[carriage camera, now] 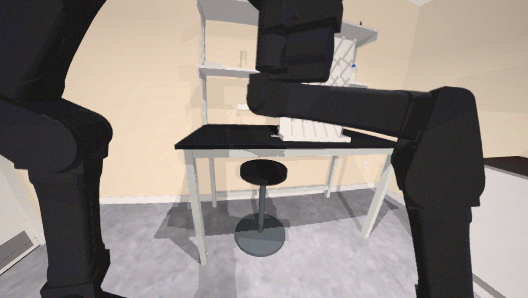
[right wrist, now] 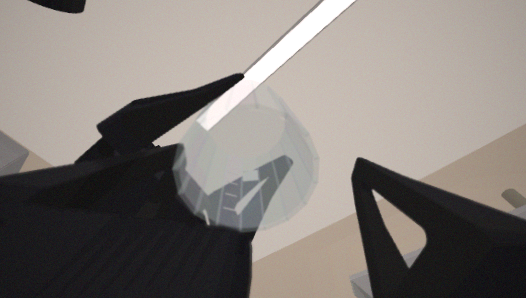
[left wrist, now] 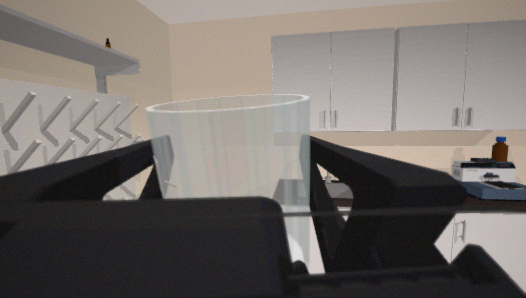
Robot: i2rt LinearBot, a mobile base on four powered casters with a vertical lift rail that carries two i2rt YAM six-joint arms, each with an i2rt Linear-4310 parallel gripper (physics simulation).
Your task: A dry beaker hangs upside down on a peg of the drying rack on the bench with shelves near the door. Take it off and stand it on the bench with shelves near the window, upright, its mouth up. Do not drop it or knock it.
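Frame: origin at the left arm's base, x ahead, y left, z up, level; centimetres.
Where they show: left gripper, fingertip midpoint: (right wrist: 267, 120) (left wrist: 237, 145); right gripper, fingertip midpoint: (right wrist: 267, 160) (left wrist: 235, 227).
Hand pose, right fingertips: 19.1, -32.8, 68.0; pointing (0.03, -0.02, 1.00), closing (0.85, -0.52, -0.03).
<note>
Things, the pixels of their centre, and the offset from my right fingertips, as dx, dy, dz. "spot": a spot on its surface instead. Level surfaces: height alone.
- clear beaker, body centre: (left wrist: 239, 190) (right wrist: 247, 142) -1.0, +1.2, +2.7
- black-topped bench, its level: dz -46.2
- tall cylinder, surface spot: (carriage camera: 243, 59) spot: +102.1, +27.7, +10.1
The clear beaker (left wrist: 230, 155) (right wrist: 250, 125) is off the pegs, held in the air with its mouth up in the left wrist view. My left gripper (left wrist: 237, 145) is shut on its sides. My right gripper (right wrist: 267, 160) is open; its fingers stand wide, the beaker lies between them in the right wrist view, and a gap shows beside the right-hand finger. The white drying rack (carriage camera: 315, 137) (left wrist: 52, 91) stands on the black-topped bench (carriage camera: 225, 136), partly hidden by my arm. Both grippers are out of the carriage view. The bench near the window cannot be made out.
A round stool (carriage camera: 263, 171) stands at the bench's front. Wall shelves (carriage camera: 227, 72) hold a tall cylinder (carriage camera: 243, 59). In the left wrist view are wall cabinets (left wrist: 360, 80), a balance (left wrist: 482, 172) and a brown bottle (left wrist: 500, 151). A white cabinet (carriage camera: 505, 215) stands at right.
</note>
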